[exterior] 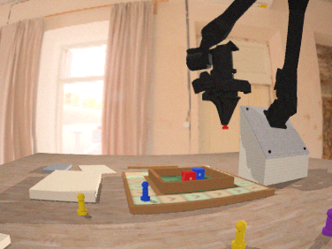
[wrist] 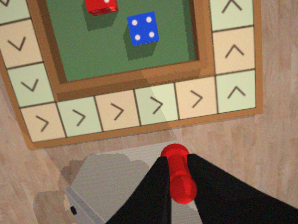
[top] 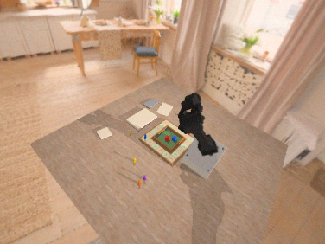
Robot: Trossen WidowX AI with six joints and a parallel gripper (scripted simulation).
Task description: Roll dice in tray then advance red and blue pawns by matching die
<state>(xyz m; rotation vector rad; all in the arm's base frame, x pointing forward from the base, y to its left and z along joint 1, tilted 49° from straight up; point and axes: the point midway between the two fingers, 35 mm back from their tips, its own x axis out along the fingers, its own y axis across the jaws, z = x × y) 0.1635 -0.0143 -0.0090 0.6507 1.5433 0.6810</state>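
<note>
Right now the blue pawn is 210 mm ahead of my gripper tip, 150 mm to the left of it and 120 mm below it. Round my gripper tip: green tray (140 mm below, 110 mm ahead, 30 mm to the left); red pawn (10 mm above); thin wooden stick (230 mm to the right, 150 mm ahead, 140 mm below).
</note>
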